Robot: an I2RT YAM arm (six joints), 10 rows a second.
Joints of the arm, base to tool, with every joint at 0 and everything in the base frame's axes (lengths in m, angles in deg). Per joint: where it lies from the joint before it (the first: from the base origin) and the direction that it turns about. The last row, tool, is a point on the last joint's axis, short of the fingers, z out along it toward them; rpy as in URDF.
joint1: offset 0 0 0.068 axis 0 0 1
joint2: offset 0.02 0.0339 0.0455 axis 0 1 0
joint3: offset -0.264 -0.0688 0 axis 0 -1 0
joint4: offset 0.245 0.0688 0.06 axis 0 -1 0
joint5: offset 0.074 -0.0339 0.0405 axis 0 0 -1
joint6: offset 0.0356 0 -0.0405 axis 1 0 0
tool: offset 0 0 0 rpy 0 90 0
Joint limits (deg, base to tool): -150..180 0..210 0..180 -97..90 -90..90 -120..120
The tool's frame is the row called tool.
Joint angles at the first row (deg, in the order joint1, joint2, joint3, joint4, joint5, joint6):
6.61 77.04 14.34 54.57 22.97 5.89
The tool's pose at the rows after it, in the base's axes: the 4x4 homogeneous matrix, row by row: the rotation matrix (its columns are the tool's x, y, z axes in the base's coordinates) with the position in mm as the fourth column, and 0 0 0 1 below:
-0.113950 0.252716 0.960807 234.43; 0.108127 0.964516 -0.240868 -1.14; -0.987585 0.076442 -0.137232 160.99; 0 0 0 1
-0.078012 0.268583 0.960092 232.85; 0.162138 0.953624 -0.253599 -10.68; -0.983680 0.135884 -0.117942 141.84; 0 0 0 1
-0.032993 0.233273 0.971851 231.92; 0.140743 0.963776 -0.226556 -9.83; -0.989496 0.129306 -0.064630 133.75; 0 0 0 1
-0.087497 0.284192 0.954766 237.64; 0.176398 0.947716 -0.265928 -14.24; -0.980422 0.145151 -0.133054 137.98; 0 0 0 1
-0.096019 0.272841 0.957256 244.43; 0.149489 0.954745 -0.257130 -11.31; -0.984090 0.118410 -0.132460 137.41; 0 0 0 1
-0.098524 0.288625 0.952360 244.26; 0.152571 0.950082 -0.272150 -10.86; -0.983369 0.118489 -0.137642 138.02; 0 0 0 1
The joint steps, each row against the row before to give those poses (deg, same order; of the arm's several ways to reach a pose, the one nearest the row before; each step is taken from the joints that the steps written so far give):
-4.48 1.66 -0.37 1.95 -6.93 0.82
-2.61 8.17 -2.55 11.94 -1.82 2.88
-0.03 6.34 -1.38 10.92 -1.64 -1.32
-0.83 -4.17 2.32 -10.58 1.51 2.08
0.75 1.72 1.39 0.35 0.23 -1.53
0.27 -0.51 0.11 -0.97 1.16 0.26

